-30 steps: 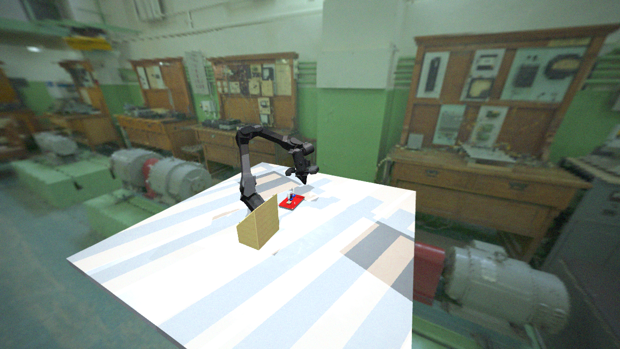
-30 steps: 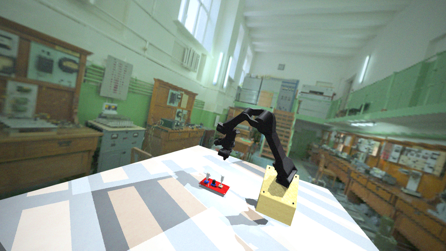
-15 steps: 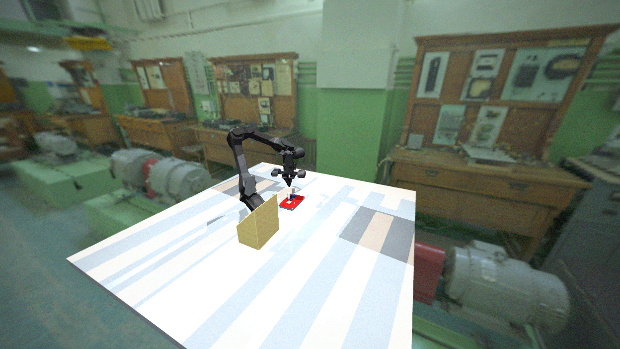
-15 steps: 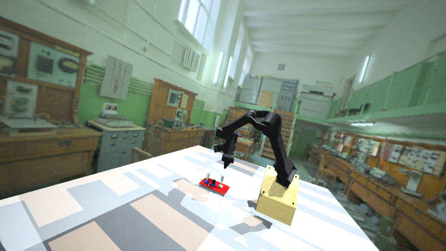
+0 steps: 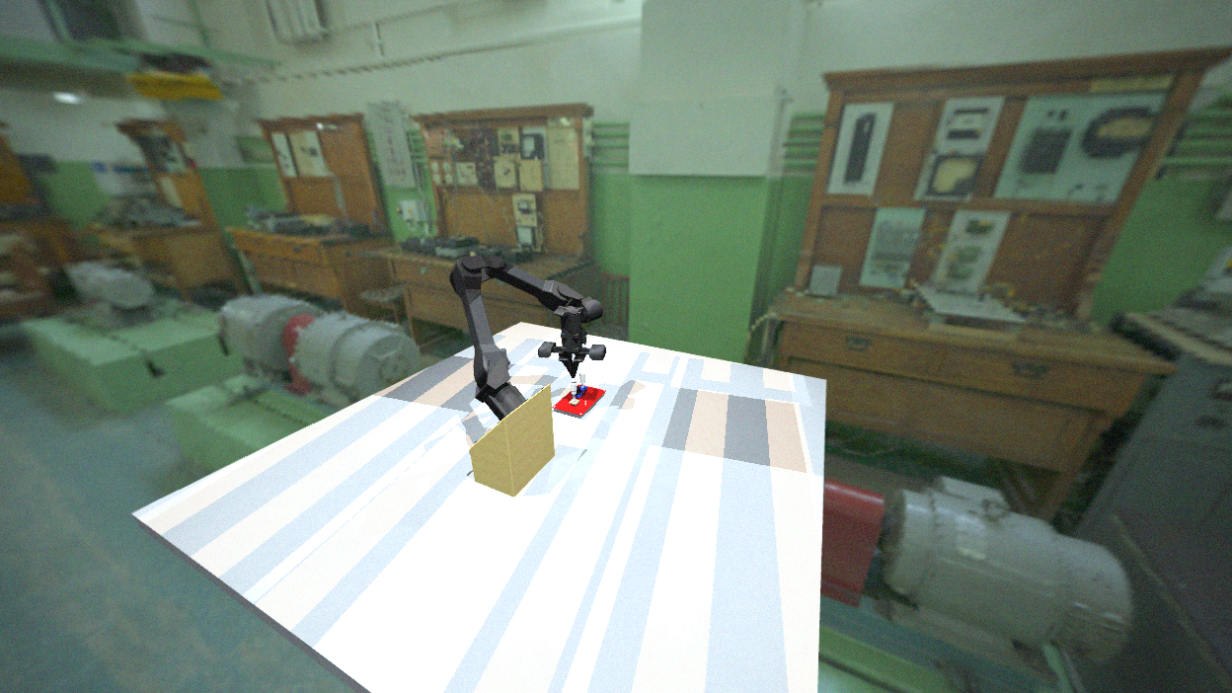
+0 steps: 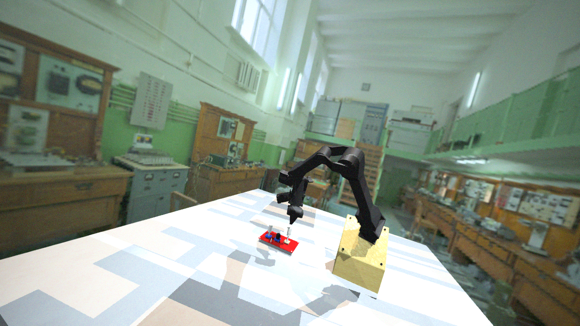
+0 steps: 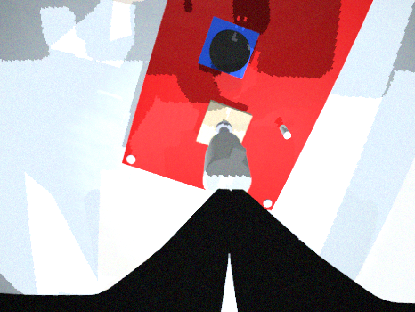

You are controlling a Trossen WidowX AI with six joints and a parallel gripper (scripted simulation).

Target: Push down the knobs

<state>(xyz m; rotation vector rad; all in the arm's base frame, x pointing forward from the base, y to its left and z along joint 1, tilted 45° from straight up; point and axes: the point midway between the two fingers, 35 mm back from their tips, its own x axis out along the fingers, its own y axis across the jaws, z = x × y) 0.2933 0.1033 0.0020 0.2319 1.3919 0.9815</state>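
The beige component is 50 mm below my gripper tip.
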